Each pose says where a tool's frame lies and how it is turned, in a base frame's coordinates. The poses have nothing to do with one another.
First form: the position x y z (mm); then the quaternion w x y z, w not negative.
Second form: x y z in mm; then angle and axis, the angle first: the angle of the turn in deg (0 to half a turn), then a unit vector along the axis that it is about. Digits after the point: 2 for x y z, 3 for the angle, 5 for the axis.
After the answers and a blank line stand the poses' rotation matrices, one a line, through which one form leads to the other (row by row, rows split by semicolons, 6 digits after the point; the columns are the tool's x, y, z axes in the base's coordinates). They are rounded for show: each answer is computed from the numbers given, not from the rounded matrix.
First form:
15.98 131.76 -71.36 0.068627 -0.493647 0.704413 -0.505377
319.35 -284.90 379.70 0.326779 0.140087 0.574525 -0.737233
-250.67 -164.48 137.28 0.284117 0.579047 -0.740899 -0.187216
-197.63 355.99 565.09 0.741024 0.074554 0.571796 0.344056
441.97 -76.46 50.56 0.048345 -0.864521 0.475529 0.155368
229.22 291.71 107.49 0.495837 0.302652 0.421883 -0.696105
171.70 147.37 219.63 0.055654 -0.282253 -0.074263 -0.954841
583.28 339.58 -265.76 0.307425 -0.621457 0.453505 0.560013
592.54 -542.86 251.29 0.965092 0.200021 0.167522 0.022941
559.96 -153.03 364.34 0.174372 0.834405 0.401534 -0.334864
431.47 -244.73 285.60 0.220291 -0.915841 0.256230 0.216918
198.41 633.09 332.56 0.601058 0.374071 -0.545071 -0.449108
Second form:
15.98 131.76 -71.36 172.130 -0.49481 0.70608 -0.50657
319.35 -284.90 379.70 141.853 0.14822 0.60790 -0.78006
-250.67 -164.48 137.28 146.988 0.60394 -0.77274 -0.19526
-197.63 355.99 565.09 84.363 0.11103 0.85155 0.51239
441.97 -76.46 50.56 174.458 -0.86553 0.47609 0.15555
229.22 291.71 107.49 120.550 0.34851 0.48581 -0.80158
171.70 147.37 219.63 173.619 -0.28269 -0.07438 -0.95632
583.28 339.58 -265.76 144.192 -0.65308 0.47658 0.58851
592.54 -542.86 251.29 30.367 0.76369 0.63961 0.08759
559.96 -153.03 364.34 159.916 0.84739 0.40778 -0.34007
431.47 -244.73 285.60 154.548 -0.93891 0.26268 0.22238
198.41 633.09 332.56 106.109 0.46805 -0.68202 -0.56194

-0.503206 -0.626097 0.595639; -0.764827 0.001814 -0.644233; 0.402272 -0.779743 -0.479769
-0.747182 0.642791 0.168932; -0.320857 -0.126273 -0.938672; -0.582039 -0.755562 0.300594
-0.167963 -0.751649 -0.637818; -0.964414 0.259309 -0.051618; 0.204190 0.606451 -0.768455
0.109350 -0.424648 0.898731; 0.595167 0.752134 0.282967; -0.796128 0.503952 0.334982
0.499466 -0.837231 -0.222659; -0.807186 -0.543070 0.231354; -0.314616 0.064173 -0.947047
-0.325095 0.945677 -0.002985; -0.434942 -0.152321 -0.887482; -0.839726 -0.287218 0.460833
-0.834472 0.148203 0.530747; -0.064360 -0.982775 0.173236; 0.547279 0.110402 0.829637
-0.038562 -0.907991 -0.417210; -0.219344 -0.399646 0.890040; -0.974885 0.125835 -0.183751
0.942820 0.022735 0.332525; 0.111296 0.918931 -0.378391; -0.314171 0.393763 0.863856
0.453274 0.786865 -0.418792; 0.553302 -0.616730 -0.559912; -0.698856 0.022075 -0.714921
0.774586 -0.564902 -0.284434; -0.373762 -0.771636 0.514665; -0.510215 -0.292341 -0.808837
0.002399 0.132089 -0.991235; -0.947670 0.316746 0.039915; 0.319242 0.939268 0.125937

